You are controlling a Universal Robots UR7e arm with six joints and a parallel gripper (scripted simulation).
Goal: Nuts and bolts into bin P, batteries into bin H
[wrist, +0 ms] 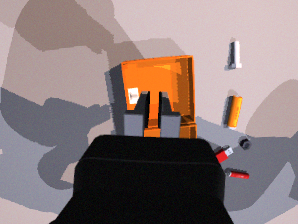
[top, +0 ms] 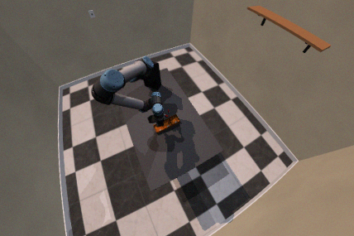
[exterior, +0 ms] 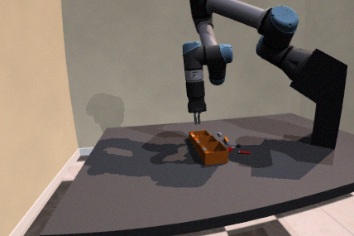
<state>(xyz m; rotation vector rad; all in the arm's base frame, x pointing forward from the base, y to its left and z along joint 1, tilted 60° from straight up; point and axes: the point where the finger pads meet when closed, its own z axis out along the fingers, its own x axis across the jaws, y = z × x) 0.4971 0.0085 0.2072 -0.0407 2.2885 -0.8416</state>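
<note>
My hand is 9 cm to the right of the orange three-compartment bin and 8 cm above it. Round my hand: orange battery: 11 cm behind, 7 cm to the left, 9 cm below; grey bolt: 13 cm behind, 1 cm to the right, 9 cm below; dark nut: 13 cm behind, 13 cm to the left, 9 cm below.
</note>
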